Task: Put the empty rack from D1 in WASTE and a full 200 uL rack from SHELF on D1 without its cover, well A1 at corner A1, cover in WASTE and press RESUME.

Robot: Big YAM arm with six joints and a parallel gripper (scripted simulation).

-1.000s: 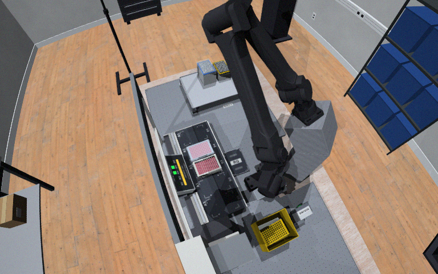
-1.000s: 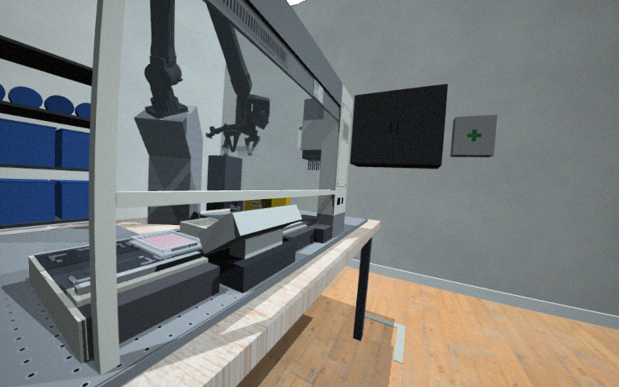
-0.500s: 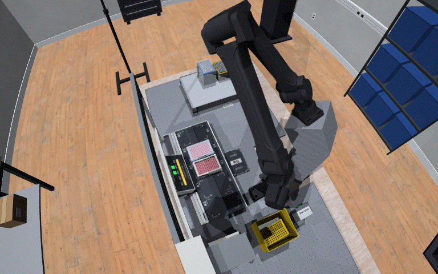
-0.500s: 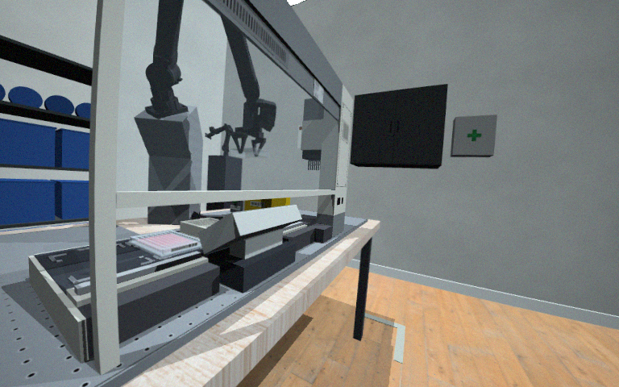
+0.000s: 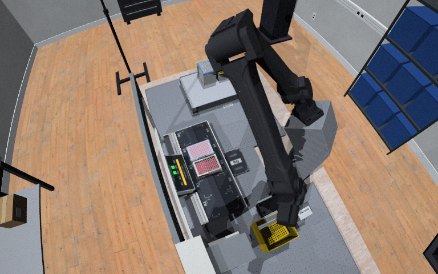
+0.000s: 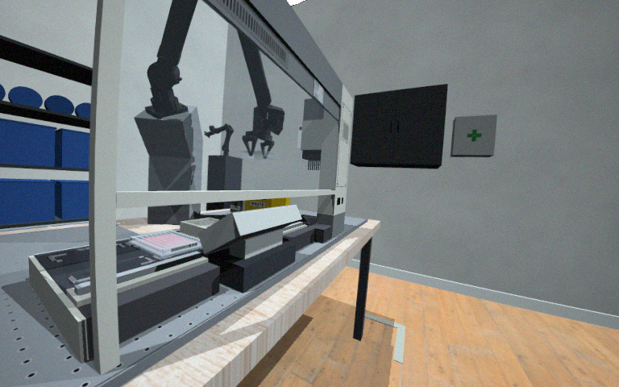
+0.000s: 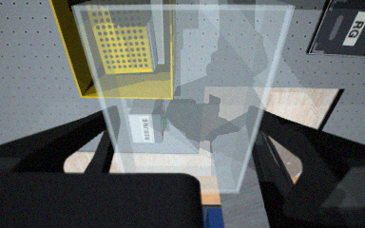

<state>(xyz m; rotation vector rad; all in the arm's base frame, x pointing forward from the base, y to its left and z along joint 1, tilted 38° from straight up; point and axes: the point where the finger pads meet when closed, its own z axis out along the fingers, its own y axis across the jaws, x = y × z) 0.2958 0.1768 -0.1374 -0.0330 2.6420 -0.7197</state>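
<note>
Right now the yellow tip rack is 230 mm below my hand, 100 mm to the left of it and 20 mm ahead of it. Also, from my hand: yellow waste bin: 250 mm below, 90 mm to the left; resume box: 230 mm below, 160 mm behind, 80 mm to the left; clear tip-rack cover: 10 mm above.
</note>
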